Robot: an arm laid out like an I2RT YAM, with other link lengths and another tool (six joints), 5 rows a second.
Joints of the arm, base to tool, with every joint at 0 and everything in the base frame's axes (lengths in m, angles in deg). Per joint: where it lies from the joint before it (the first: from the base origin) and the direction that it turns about. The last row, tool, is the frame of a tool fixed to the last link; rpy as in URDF.
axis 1: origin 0 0 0.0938 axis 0 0 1
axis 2: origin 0.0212 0.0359 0.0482 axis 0 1 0
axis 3: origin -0.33 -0.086 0 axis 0 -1 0
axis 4: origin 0.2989 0.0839 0.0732 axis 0 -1 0
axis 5: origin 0.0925 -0.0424 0.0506 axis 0 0 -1
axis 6: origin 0.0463 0 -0.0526 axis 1 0 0
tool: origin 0.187 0.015 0.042 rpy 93.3 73.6 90
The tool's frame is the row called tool.
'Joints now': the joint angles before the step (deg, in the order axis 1, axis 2, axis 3, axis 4, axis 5, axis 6). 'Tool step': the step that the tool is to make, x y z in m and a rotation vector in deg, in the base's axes. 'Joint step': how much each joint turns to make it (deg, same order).
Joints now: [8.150 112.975 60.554 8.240 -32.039 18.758]
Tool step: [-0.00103 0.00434 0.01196 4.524 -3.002 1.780]
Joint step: [-0.976 0.593 -2.343 7.335 -4.779 1.445]
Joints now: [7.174 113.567 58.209 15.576 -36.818 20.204]
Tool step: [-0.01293 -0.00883 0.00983 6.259 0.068 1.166]
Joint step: [-2.457 -0.424 -3.634 6.023 -6.711 3.452]
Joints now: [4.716 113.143 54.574 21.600 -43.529 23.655]
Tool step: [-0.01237 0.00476 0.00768 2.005 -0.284 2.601]
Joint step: [-0.488 -0.756 -1.043 0.450 -3.657 -0.388]
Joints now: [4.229 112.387 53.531 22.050 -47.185 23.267]
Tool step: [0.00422 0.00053 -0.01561 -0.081 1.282 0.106]
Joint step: [-0.011 2.367 1.023 -0.005 -0.101 -0.089]
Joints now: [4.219 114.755 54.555 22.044 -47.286 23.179]
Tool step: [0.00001 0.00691 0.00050 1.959 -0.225 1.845]
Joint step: [-0.003 1.621 0.714 1.730 -2.647 0.606]
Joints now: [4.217 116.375 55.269 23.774 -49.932 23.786]
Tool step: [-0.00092 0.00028 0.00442 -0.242 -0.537 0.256]
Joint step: [-0.005 -0.613 0.019 -0.568 -0.037 -0.593]
